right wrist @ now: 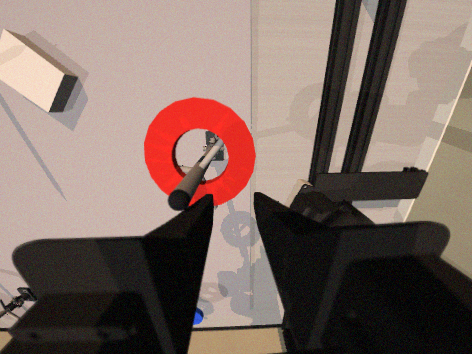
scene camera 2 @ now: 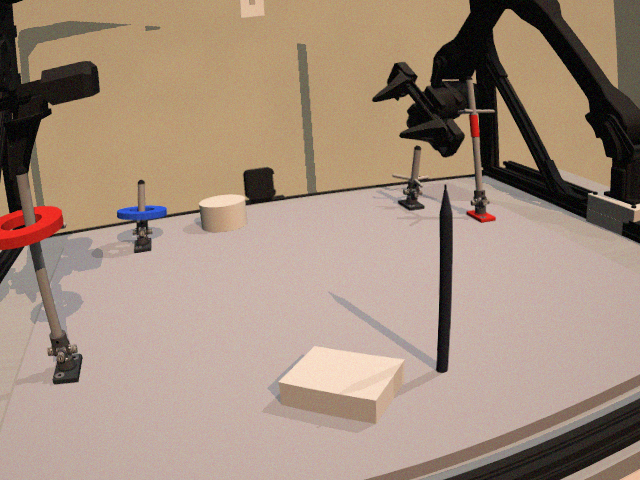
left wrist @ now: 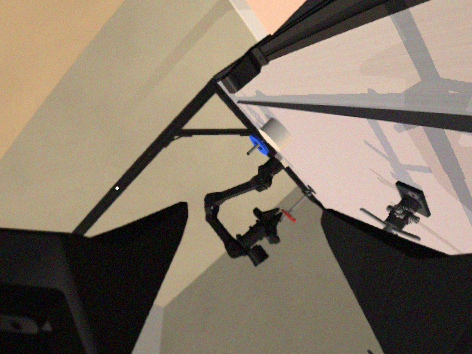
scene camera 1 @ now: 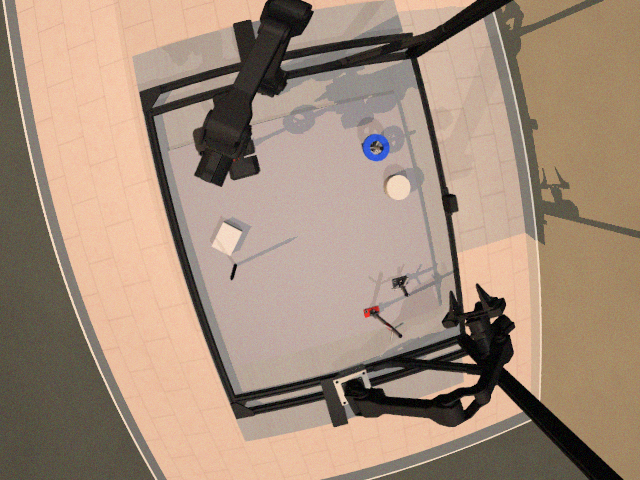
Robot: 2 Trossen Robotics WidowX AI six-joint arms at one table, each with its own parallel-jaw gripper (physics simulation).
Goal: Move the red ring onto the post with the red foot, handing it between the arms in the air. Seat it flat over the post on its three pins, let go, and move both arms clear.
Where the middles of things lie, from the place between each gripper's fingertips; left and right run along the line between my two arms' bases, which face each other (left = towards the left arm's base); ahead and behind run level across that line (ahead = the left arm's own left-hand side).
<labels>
Right now my left hand is 220 mm short of the red-footed post [scene camera 2: 473,118], 40 mm to the right of it and 10 mm above it. Also, from my left hand: black rod [scene camera 2: 446,216]: 560 mm ahead, 210 mm to the right, 40 mm below; cream cylinder [scene camera 2: 223,213]: 100 mm ahead, 290 mm to the right, 100 mm below; red ring [right wrist: 163,134]: 480 mm ahead, 500 mm to the right, 20 mm above.
Right now my right hand is 30 mm short of the red ring, 20 mm to the right of it and 10 mm above it. Round my right hand: black rod 110 mm ahead, 310 mm to the left, 80 mm below; then cream cylinder 350 mm behind, 230 mm to the left, 130 mm below; then red-footed post 230 mm behind, 550 mm to the left, 40 mm below.
</labels>
